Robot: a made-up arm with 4 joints.
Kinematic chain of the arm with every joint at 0, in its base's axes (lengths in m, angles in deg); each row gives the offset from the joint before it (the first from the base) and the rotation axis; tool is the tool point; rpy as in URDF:
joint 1: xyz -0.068 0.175 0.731 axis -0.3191 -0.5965 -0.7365
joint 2: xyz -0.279 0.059 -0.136 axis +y
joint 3: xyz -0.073 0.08 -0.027 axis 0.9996 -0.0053 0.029
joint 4: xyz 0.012 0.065 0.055 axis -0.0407 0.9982 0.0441
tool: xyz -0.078 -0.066 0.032 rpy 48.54 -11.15 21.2
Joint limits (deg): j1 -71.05..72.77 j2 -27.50..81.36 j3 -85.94..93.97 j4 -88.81..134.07
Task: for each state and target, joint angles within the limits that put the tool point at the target. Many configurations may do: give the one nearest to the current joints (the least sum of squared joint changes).
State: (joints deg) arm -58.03 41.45 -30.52 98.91
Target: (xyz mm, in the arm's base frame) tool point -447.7 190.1 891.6
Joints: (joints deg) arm -49.81 35.18 -63.66 62.60
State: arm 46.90 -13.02 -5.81 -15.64
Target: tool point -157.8 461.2 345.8
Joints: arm 53.04 -24.09 -33.73 -5.08
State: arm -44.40 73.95 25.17 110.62
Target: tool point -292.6 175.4 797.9
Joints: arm -45.28 71.61 4.23 72.12
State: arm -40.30 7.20 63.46 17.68
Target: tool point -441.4 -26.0 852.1
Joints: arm -52.76 2.37 35.91 -7.62
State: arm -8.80 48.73 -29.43 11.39
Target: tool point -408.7 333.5 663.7
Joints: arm 11.65 26.15 16.69 10.92
